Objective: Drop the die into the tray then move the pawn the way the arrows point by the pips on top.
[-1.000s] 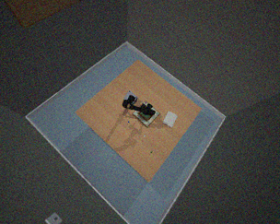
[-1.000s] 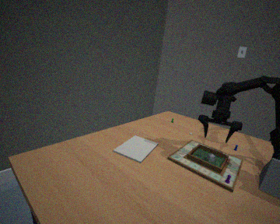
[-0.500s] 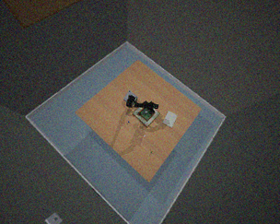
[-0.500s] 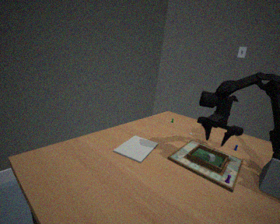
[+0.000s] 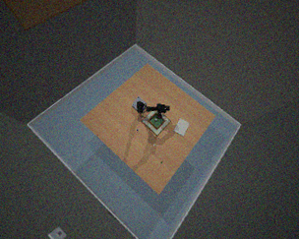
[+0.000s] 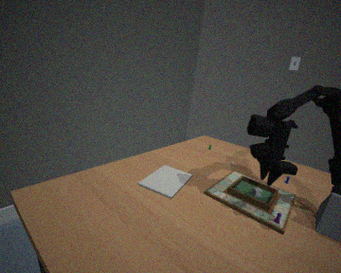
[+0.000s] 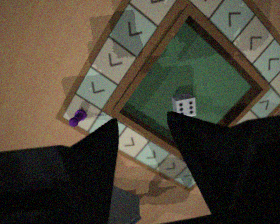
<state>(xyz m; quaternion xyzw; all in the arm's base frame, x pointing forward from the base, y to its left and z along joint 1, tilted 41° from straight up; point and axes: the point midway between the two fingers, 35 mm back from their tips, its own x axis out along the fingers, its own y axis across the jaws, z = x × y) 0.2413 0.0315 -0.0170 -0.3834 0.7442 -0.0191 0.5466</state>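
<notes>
The purple pawn is 7 cm below my gripper tip, 7 cm behind it and 6 cm to the left of it. From my gripper tip the other things lie so: blue pawn (31 cm to the right, 9 cm below, 9 cm behind); green dice tray (10 cm below, 6 cm to the right, 3 cm ahead); white die (8 cm below, 6 cm to the right, 2 cm ahead).
</notes>
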